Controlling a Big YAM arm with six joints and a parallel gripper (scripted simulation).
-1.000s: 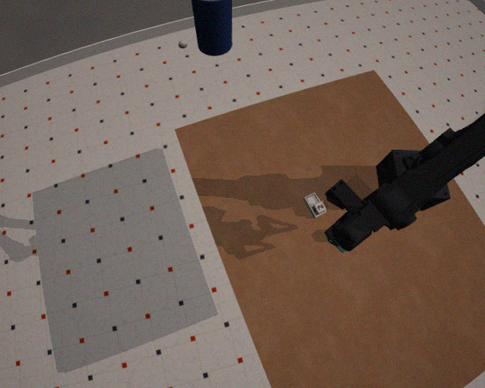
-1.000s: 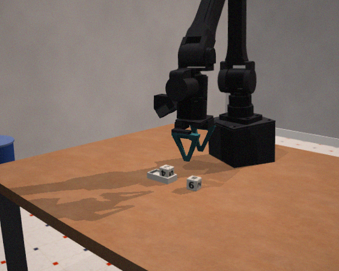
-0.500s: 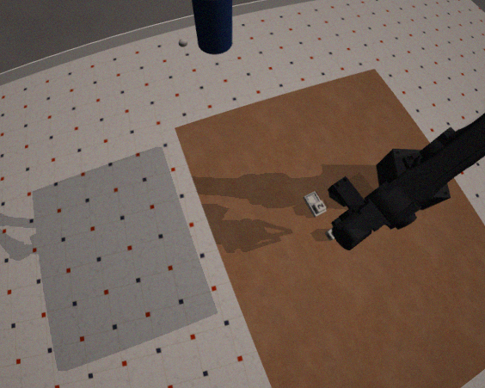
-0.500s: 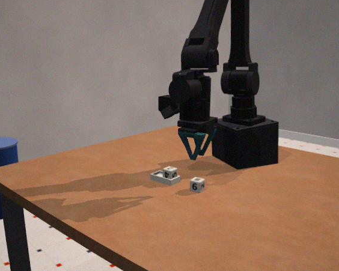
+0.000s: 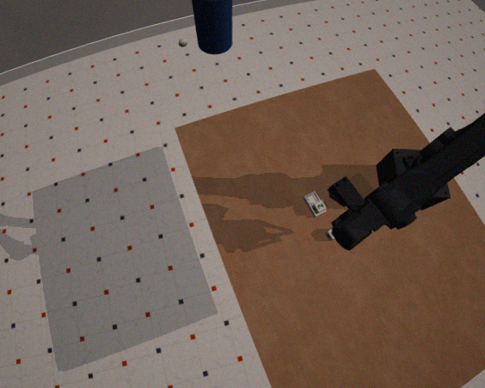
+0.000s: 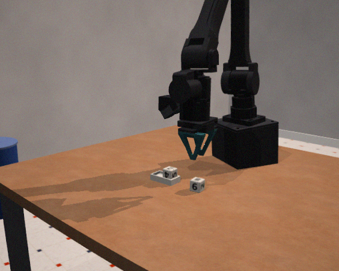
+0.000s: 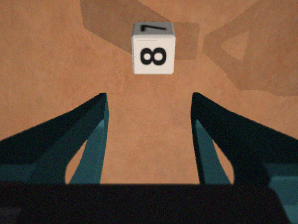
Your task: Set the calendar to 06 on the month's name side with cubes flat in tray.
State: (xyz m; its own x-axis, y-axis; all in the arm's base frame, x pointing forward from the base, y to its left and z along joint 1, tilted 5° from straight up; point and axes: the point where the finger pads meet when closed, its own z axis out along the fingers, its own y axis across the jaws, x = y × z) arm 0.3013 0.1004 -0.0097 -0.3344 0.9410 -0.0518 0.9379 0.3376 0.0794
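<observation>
Now: hand 8 cm above the white digit cube. The rest, counted from my hand: white tray: 10 cm to the right, 9 cm below, 2 cm ahead.
</observation>
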